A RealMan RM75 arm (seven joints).
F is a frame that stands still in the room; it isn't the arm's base.
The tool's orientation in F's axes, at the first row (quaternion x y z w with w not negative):
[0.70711 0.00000 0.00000 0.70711]
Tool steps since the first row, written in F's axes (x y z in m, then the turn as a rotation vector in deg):
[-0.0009 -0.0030 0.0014 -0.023 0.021 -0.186]
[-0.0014 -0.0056 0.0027 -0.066 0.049 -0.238]
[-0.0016 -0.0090 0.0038 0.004 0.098 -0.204]
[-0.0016 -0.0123 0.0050 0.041 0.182 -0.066]
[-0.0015 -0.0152 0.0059 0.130 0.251 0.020]
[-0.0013 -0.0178 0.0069 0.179 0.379 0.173]
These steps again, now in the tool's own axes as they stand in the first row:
[-0.0009 0.0014 0.0030 -0.023 -0.186 -0.021]
[-0.0014 0.0027 0.0056 -0.066 -0.238 -0.049]
[-0.0016 0.0038 0.0090 0.004 -0.204 -0.098]
[-0.0016 0.0050 0.0123 0.041 -0.066 -0.182]
[-0.0015 0.0059 0.0152 0.130 0.020 -0.251]
[-0.0013 0.0069 0.0178 0.179 0.173 -0.379]

